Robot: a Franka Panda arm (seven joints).
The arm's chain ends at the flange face. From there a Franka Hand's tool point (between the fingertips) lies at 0.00 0.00 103.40 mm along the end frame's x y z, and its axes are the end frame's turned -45 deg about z.
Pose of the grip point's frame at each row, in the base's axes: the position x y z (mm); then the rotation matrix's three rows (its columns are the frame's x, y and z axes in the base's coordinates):
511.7, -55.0, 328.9; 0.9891, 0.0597, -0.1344; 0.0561, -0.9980, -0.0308; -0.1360, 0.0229, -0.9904
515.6, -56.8, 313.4; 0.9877, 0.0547, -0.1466; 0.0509, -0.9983, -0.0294; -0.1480, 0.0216, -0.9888
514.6, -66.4, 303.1; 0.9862, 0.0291, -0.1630; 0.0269, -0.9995, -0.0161; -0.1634, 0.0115, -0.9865
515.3, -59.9, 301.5; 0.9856, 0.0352, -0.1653; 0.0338, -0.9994, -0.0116; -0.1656, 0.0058, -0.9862
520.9, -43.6, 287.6; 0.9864, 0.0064, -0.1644; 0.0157, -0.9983, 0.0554; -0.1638, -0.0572, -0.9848
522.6, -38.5, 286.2; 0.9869, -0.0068, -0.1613; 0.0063, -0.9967, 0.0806; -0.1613, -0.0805, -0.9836
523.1, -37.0, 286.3; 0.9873, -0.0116, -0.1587; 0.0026, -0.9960, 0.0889; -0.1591, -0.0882, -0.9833
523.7, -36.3, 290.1; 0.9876, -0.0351, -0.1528; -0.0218, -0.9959, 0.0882; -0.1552, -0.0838, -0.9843
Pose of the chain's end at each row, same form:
525.6, -51.8, 431.3; 0.7416, -0.6572, -0.1344; -0.6660, -0.7454, -0.0308; -0.0800, 0.1124, -0.9904
530.8, -53.8, 415.6; 0.7371, -0.6597, -0.1466; -0.6699, -0.7419, -0.0294; -0.0894, 0.1199, -0.9888
531.5, -64.7, 405.1; 0.7179, -0.6768, -0.1630; -0.6877, -0.7258, -0.0161; -0.1074, 0.1237, -0.9865
532.4, -58.7, 403.5; 0.7218, -0.6720, -0.1653; -0.6828, -0.7306, -0.0116; -0.1130, 0.1212, -0.9862
537.9, -49.3, 389.4; 0.7020, -0.6930, -0.1644; -0.6948, -0.7170, 0.0554; -0.1563, 0.0754, -0.9848
539.3, -46.8, 387.9; 0.6930, -0.7027, -0.1613; -0.7003, -0.7092, 0.0806; -0.1710, 0.0571, -0.9836
539.5, -46.2, 388.0; 0.6899, -0.7063, -0.1587; -0.7024, -0.7061, 0.0889; -0.1749, 0.0501, -0.9833
539.5, -45.4, 391.9; 0.6735, -0.7232, -0.1528; -0.7196, -0.6888, 0.0882; -0.1690, 0.0505, -0.9843

